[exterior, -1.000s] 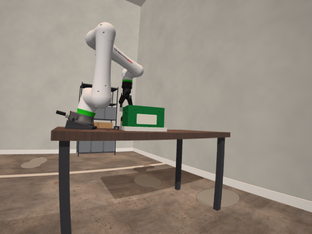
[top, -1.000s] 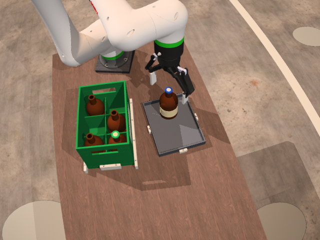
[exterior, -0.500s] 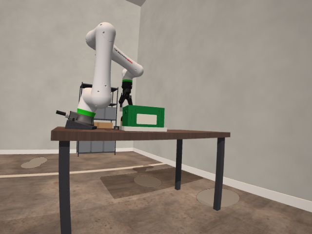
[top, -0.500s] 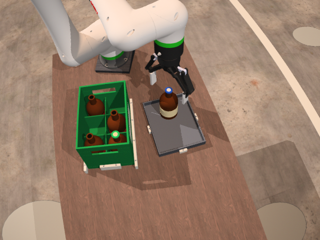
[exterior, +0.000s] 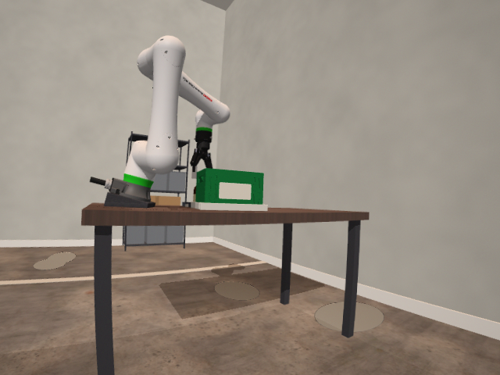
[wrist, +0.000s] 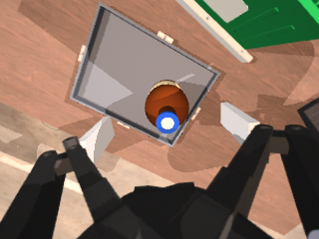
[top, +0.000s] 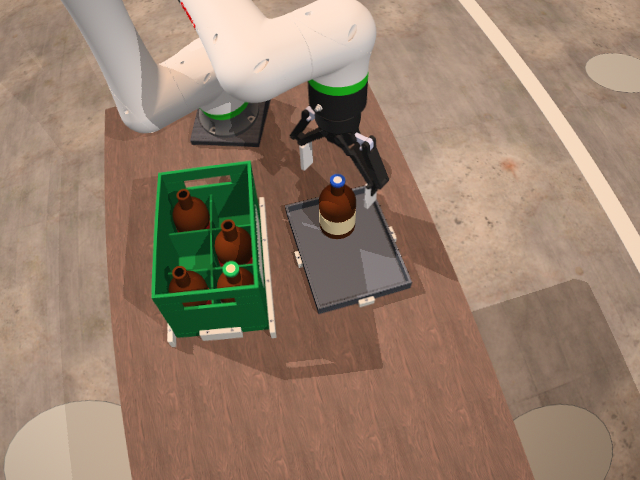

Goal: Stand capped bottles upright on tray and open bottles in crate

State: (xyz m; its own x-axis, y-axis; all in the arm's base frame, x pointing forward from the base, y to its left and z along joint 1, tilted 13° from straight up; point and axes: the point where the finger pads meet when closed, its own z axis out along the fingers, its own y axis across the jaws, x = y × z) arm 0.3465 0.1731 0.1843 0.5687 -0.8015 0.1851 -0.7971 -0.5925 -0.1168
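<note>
Now: the capped brown bottle 23 cm to the right of my hand, 13 cm ahead of it and 7 cm below it. Round my hand: green crate: 26 cm to the right, 8 cm below, 3 cm ahead; grey tray: 15 cm below, 5 cm ahead.
</note>
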